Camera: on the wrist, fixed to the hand. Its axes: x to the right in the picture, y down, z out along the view.
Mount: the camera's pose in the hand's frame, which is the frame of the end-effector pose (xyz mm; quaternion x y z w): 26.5 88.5 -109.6 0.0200 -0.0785 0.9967 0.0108
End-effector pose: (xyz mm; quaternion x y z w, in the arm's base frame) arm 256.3 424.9 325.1 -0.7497 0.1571 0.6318 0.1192
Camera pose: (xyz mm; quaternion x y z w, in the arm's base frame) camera 325.9 299.7 319.8 -0.2004 -0.7521 -0.1813 0.6010
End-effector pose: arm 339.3 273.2 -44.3 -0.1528 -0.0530 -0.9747 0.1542
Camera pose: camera 312.5 165.4 -134.9 -0.1279 0.1201 0.1562 0.9720
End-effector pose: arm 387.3 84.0 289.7 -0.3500 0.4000 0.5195 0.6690
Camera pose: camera 285.9 17.2 213.5 -0.4491 -0.3110 -0.6919 0.4722
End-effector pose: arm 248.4 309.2 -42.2 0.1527 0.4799 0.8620 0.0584
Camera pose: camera 192.4 179.9 -15.9 -0.5488 0.1343 -0.0459 0.8238
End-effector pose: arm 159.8 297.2 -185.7 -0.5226 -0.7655 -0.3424 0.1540
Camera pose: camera 215.8 259.9 -59.1 -0.7924 0.4936 0.2061 0.2933
